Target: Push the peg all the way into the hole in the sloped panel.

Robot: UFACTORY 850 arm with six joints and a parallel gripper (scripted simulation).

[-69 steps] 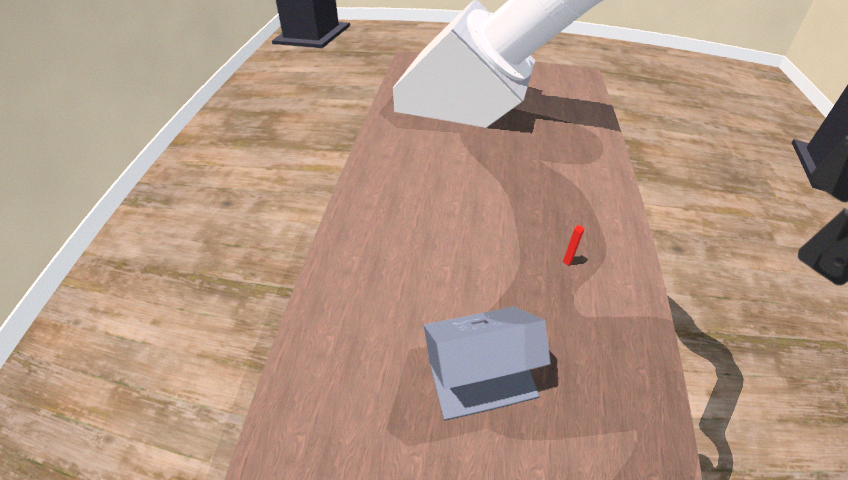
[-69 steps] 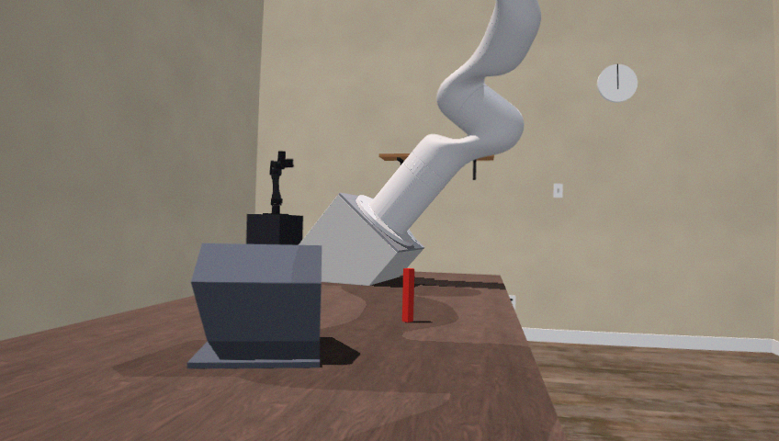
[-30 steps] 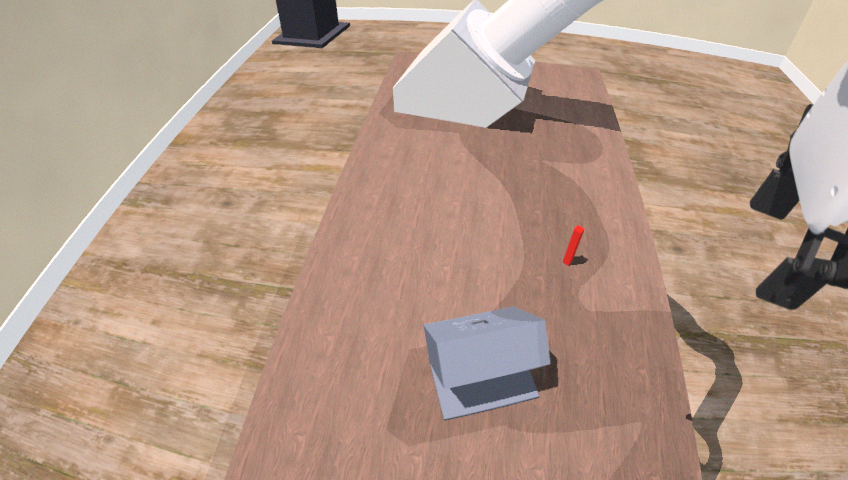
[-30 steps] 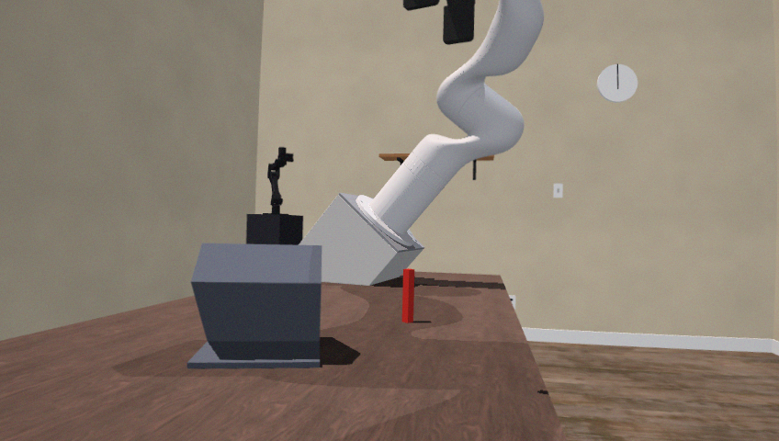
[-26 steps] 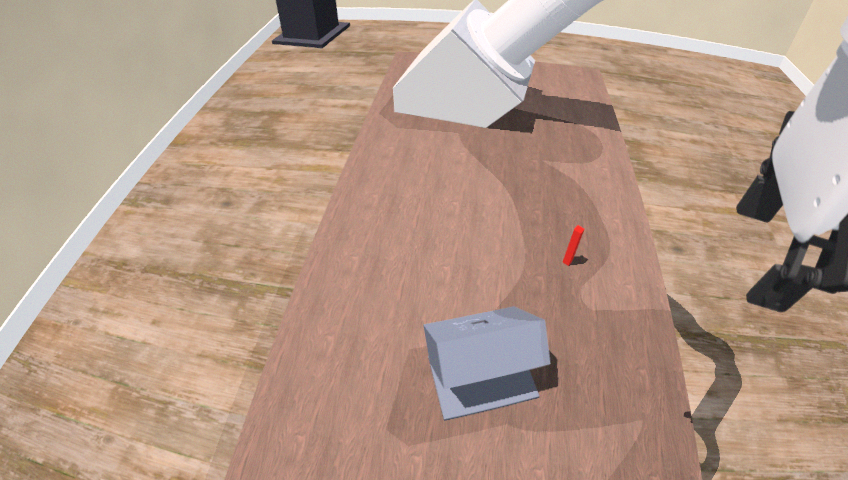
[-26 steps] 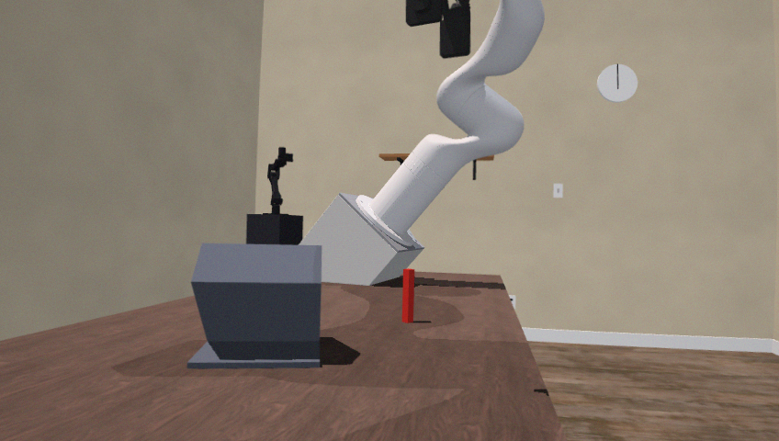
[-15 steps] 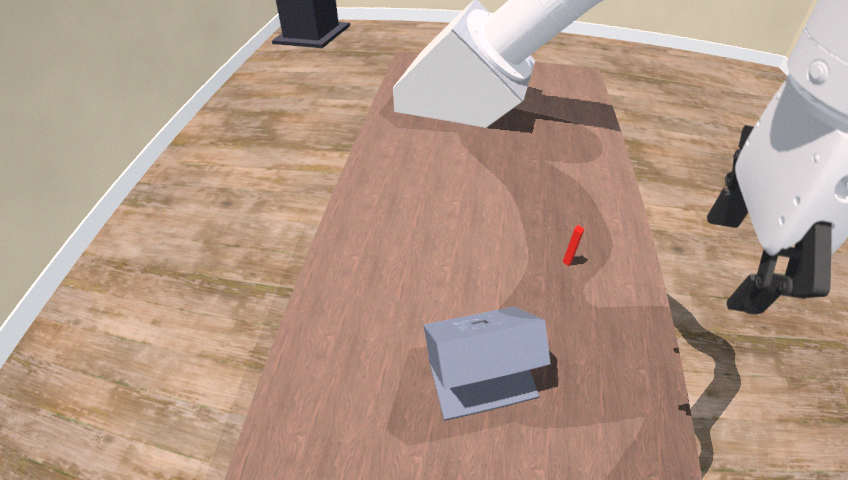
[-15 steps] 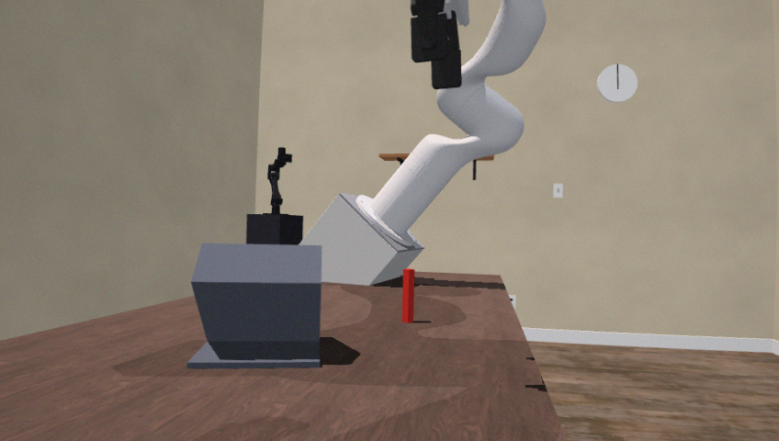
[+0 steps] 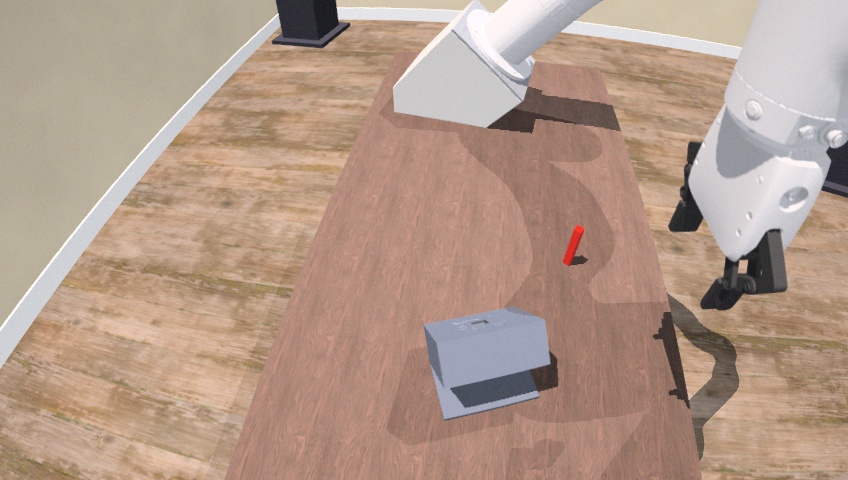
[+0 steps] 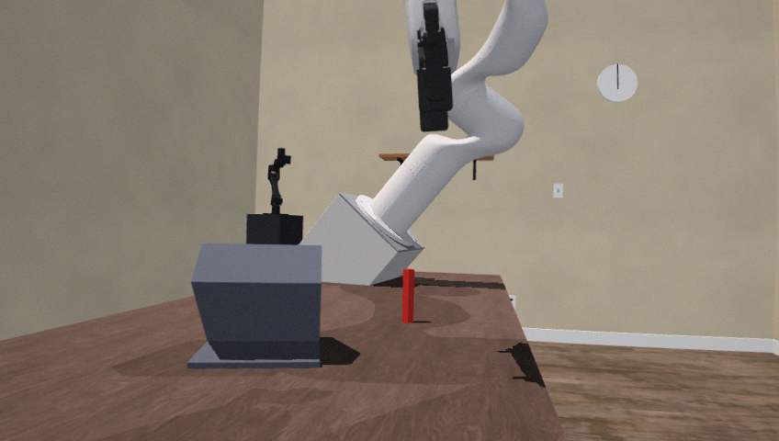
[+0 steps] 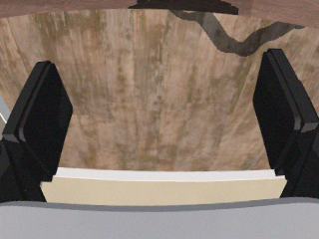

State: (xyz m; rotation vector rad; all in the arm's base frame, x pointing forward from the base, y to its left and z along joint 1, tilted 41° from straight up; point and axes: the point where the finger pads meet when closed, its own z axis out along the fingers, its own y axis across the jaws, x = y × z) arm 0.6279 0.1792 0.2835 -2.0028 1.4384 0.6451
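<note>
Now: hand 19 cm past the red peg, 9 cm to the left of it and 22 cm above it. From my hand the other things lie so: grey base plate (5 cm ahead, 18 cm to the right, 26 cm below).
</note>
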